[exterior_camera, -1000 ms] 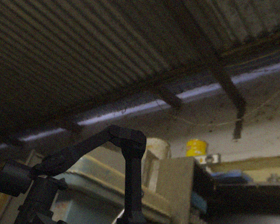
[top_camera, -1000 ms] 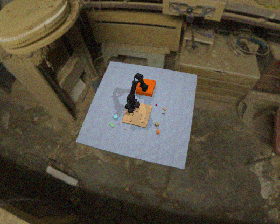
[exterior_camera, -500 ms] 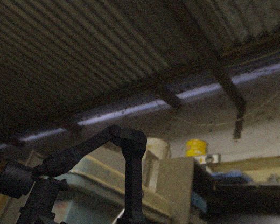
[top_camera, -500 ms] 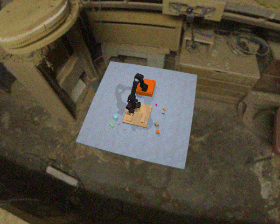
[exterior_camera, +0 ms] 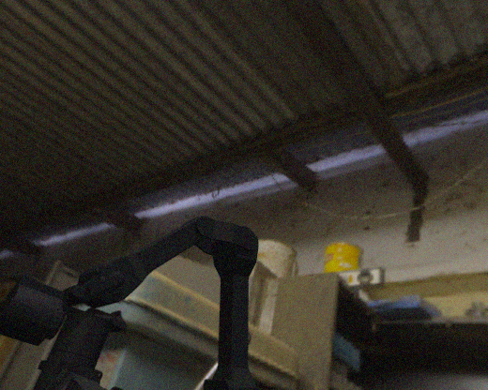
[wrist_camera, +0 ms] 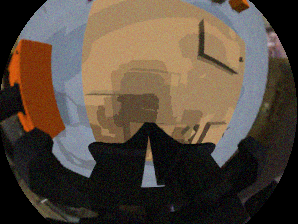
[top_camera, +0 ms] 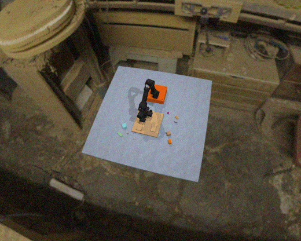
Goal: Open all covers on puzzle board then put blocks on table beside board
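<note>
Right now the tan puzzle board is 5 cm to the left of my gripper tip and 3 cm ahead of it. Round my gripper tip: magenta piece: 21 cm to the left, 16 cm behind, 1 cm below; then brown block: 32 cm to the left, 8 cm ahead; then cyan block: 18 cm to the right, 18 cm ahead, 1 cm below.
</note>
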